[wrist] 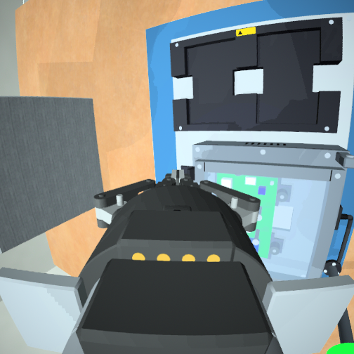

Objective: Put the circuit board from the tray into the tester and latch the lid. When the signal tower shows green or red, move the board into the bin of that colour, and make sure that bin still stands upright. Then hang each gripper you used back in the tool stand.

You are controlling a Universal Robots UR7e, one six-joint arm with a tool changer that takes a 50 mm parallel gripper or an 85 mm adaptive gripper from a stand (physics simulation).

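Observation:
The green circuit board (270, 215) lies in the grey tester (262, 152) at the right, under the clear lid (305, 200), which is down. My gripper body hides the board's left part. A black lever (346, 240) stands at the tester's right side; I cannot tell whether it is latched. The black tray (215, 114) behind the tester shows two recesses with no board in them. My gripper (178, 176) is the adaptive one. Its fingertips are together, with nothing seen between them, beside the tester's left rear corner. The bins and the tool stand cannot be made out.
A dark grey panel (47, 165) stands at the left. The tray rests on a white plate (200, 138) over a blue mat (162, 100), on a wooden table (120, 115). A bright green rounded surface (344, 349) shows at the bottom right corner; what it belongs to is cut off.

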